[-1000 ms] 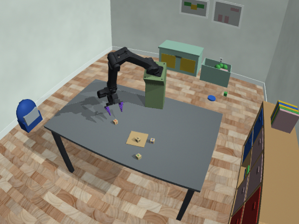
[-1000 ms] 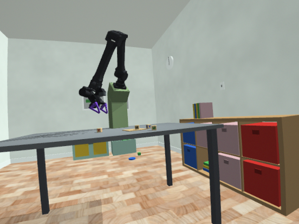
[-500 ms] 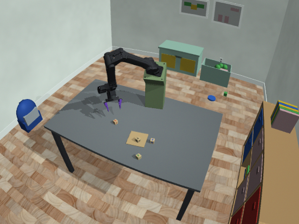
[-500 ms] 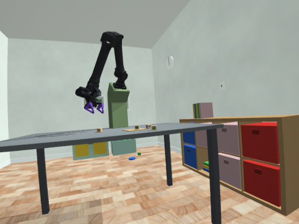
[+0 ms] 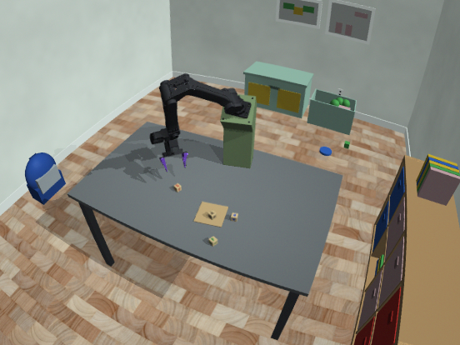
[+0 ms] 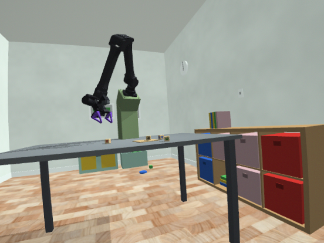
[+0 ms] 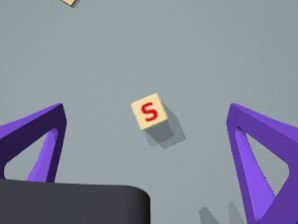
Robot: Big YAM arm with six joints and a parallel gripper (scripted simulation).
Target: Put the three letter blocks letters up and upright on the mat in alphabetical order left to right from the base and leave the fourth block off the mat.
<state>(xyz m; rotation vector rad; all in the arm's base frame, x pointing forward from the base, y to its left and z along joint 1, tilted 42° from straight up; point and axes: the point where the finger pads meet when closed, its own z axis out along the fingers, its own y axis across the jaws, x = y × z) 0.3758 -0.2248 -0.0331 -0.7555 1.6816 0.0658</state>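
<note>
The wooden block is 250 mm to the left of my hand, 130 mm below it and 120 mm ahead of it. Round my hand: mat: 240 mm to the left, 140 mm below, 100 mm ahead.
</note>
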